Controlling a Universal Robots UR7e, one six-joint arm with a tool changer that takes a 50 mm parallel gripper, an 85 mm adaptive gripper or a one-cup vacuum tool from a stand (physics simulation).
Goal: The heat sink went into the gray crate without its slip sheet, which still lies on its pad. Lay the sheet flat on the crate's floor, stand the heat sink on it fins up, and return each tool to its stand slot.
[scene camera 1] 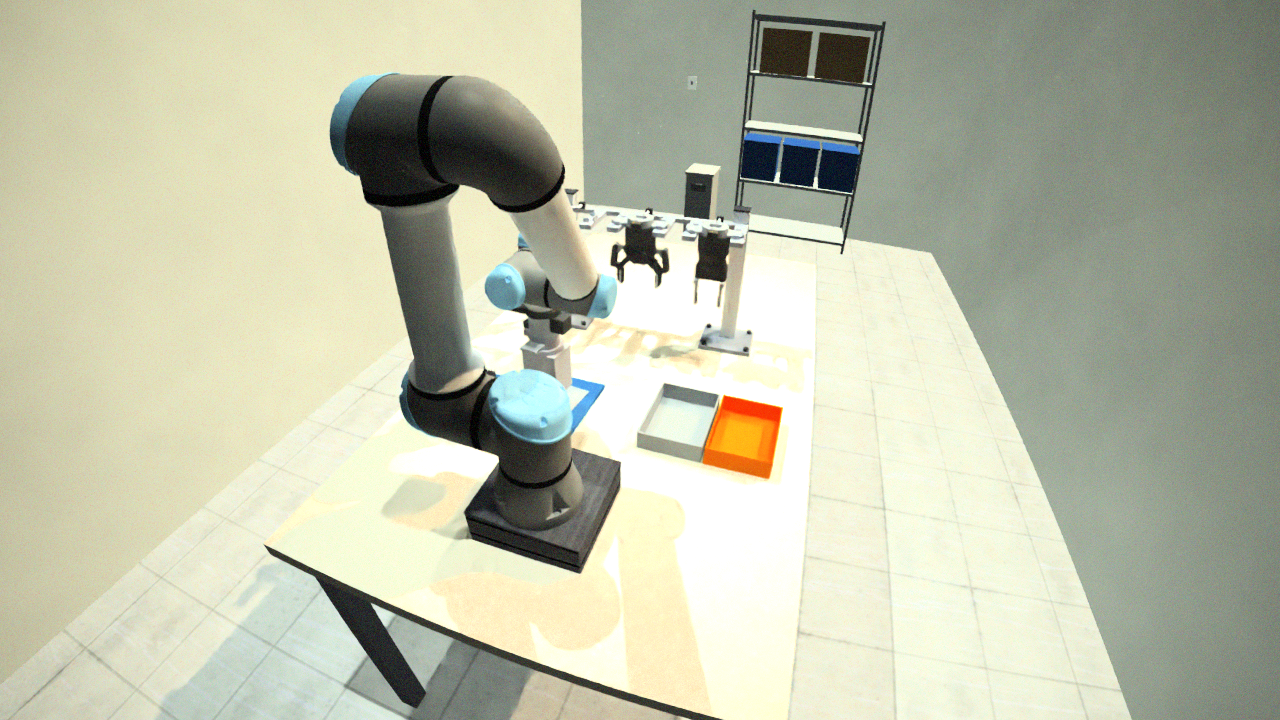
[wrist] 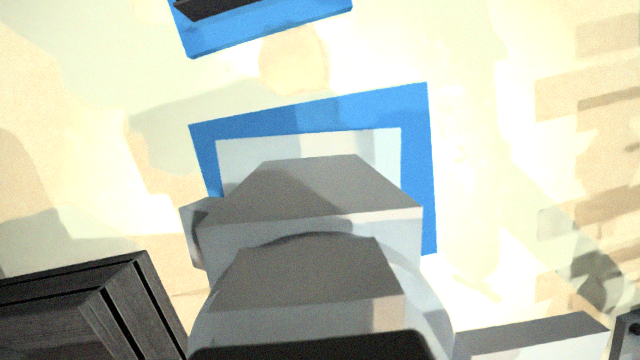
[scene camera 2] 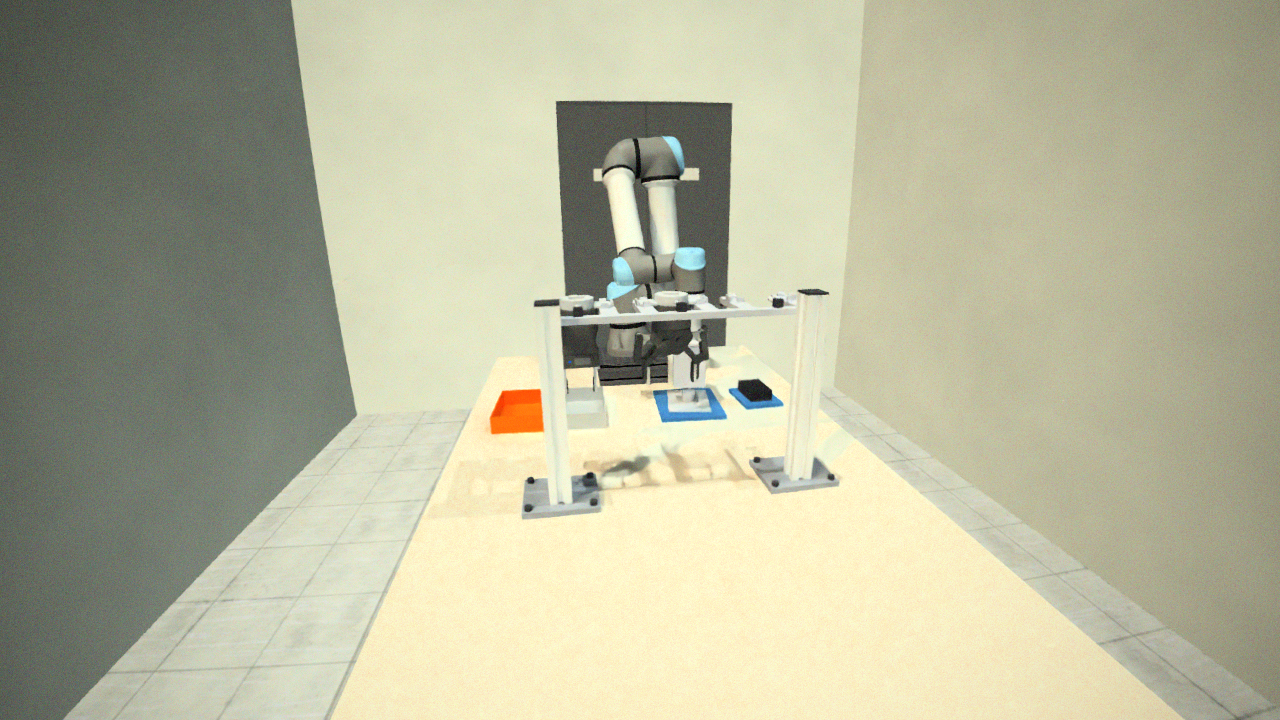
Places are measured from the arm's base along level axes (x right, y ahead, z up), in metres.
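Pixels of known places: arm's base, origin of its link: (scene camera 1: 538,494) (scene camera 2: 630,350).
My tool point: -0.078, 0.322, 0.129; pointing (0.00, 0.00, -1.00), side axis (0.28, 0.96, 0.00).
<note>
For each thing: its top centre in the pictures, then the offset to it from my tool point, as dx, dy, dz. "spot": a spot on its surface instead.
- pale slip sheet, centre of its top: (wrist: 313,195) (scene camera 1: 550,403) (scene camera 2: 688,400) +0.000, -0.001, -0.189
- vacuum tool, a spot on its surface: (scene camera 2: 687,393) spot: +0.008, +0.014, -0.163
- black heat sink, centre of its top: (scene camera 2: 754,384) -0.192, +0.014, -0.161
- smaller blue pad, a spot on its surface: (wrist: 270,33) spot: -0.139, +0.015, -0.197
- gray crate, centre of its top: (scene camera 1: 713,419) (scene camera 2: 550,400) +0.366, -0.030, -0.158
The pale slip sheet (scene camera 1: 578,394) (scene camera 2: 673,407) (wrist: 340,142) lies flat on its blue pad (scene camera 1: 587,410) (scene camera 2: 689,416) (wrist: 415,107). My arm carries the vacuum tool (scene camera 2: 687,393), pointing down with its cup at or just above the sheet; contact and suction cannot be made out. In the wrist view the tool's body hides the cup. The black heat sink (scene camera 2: 754,390) (wrist: 215,10) sits on a smaller blue pad (scene camera 2: 756,404) (wrist: 270,33). The gray crate (scene camera 1: 671,445) (scene camera 2: 587,418) shows no sheet or heat sink inside in scene camera 1.
The orange crate (scene camera 1: 738,462) (scene camera 2: 516,421) stands beside the gray one. The tool stand (scene camera 1: 733,286) (scene camera 2: 808,394) holds the adaptive gripper (scene camera 1: 640,243) and the parallel gripper (scene camera 1: 712,257). The dark base block (scene camera 1: 590,528) (wrist: 125,300) is near the sheet's pad.
</note>
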